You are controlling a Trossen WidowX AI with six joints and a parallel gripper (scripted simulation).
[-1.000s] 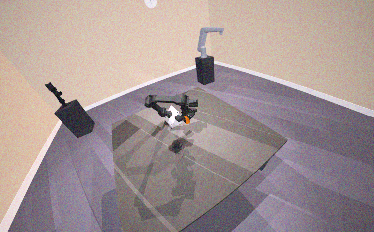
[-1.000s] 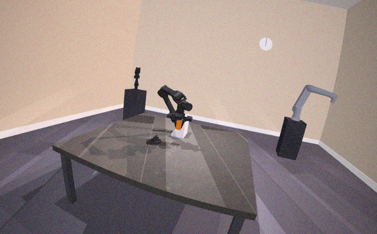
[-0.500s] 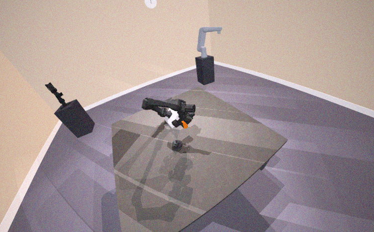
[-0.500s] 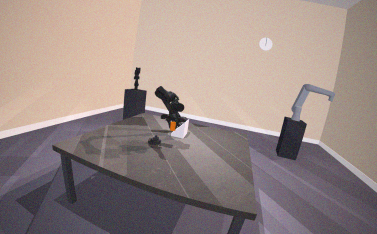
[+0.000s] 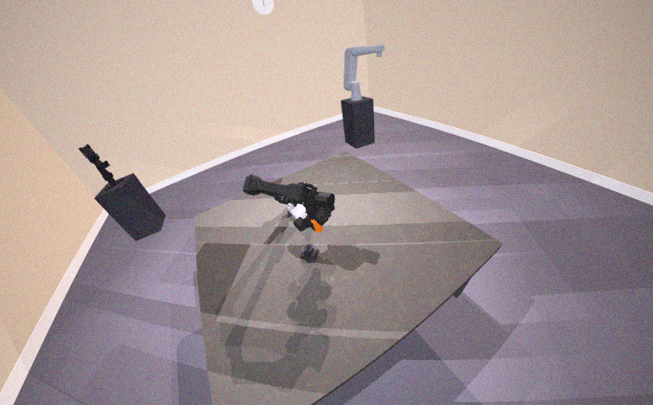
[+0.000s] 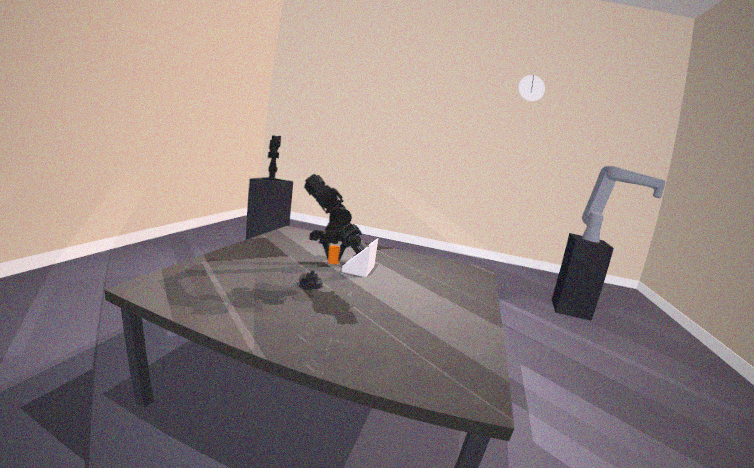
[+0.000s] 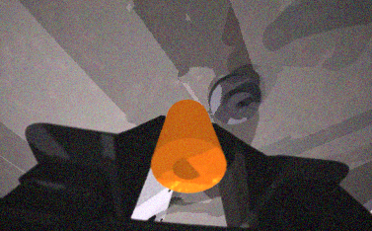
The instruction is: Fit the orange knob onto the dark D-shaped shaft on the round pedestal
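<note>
My gripper tip is 2 cm short of the round pedestal, 7 cm to the left of it and 9 cm above it. From my gripper tip the other things lie so: orange knob (2 cm above).
</note>
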